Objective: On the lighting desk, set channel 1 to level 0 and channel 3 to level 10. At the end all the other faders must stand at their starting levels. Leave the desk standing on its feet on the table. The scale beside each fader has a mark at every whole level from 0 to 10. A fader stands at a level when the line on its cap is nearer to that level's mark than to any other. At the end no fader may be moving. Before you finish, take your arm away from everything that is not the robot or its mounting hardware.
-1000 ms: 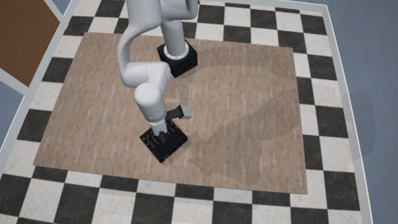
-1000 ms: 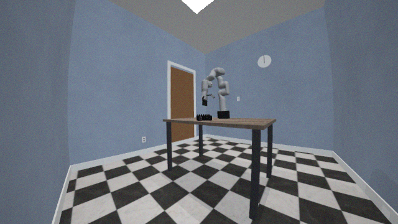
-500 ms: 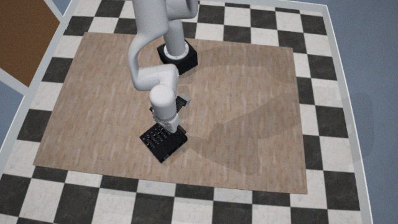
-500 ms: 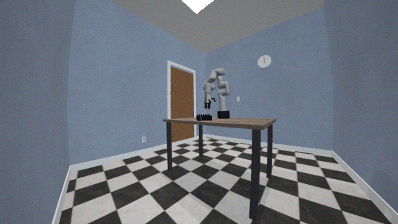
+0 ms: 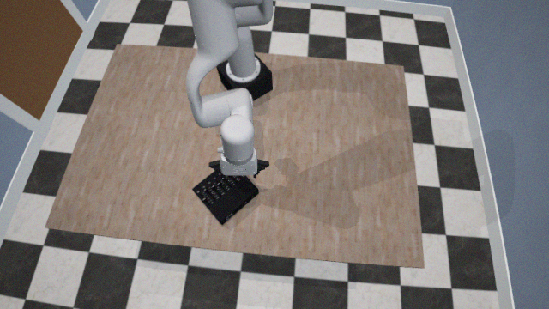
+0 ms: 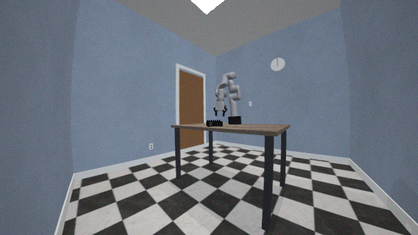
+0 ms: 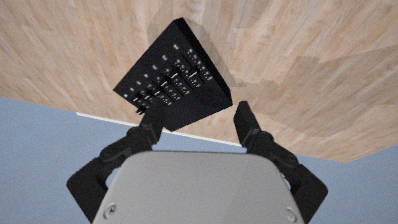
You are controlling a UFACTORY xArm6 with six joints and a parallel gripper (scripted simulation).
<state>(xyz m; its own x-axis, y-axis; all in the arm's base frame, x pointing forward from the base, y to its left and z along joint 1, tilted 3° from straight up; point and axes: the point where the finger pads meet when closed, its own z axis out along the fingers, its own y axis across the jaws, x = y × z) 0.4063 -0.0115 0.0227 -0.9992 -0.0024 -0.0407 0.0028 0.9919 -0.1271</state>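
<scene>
My hand is 20 mm past the channel 1 fader cap, 20 mm to the left of it and 50 mm above it. The rest, counted from my hand: channel 3 cap: 60 mm to the right, 50 mm below; channel 2 cap: 20 mm behind, 40 mm to the right, 50 mm below.
</scene>
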